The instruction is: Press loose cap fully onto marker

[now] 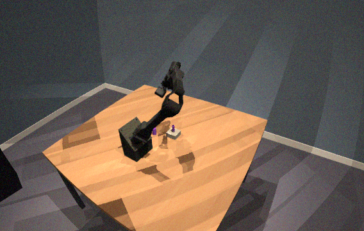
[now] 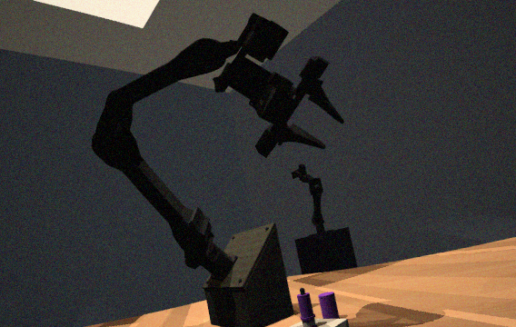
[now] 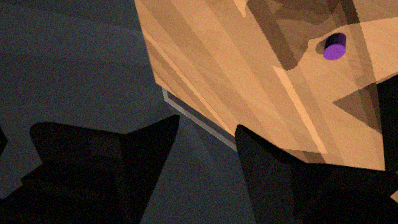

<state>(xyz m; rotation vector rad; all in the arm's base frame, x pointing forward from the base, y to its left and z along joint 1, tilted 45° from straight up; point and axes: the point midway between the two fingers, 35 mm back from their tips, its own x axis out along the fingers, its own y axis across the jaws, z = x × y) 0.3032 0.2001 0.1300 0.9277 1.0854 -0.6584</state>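
Right now the purple cap is 28 cm below my gripper tip and 10 cm behind it.
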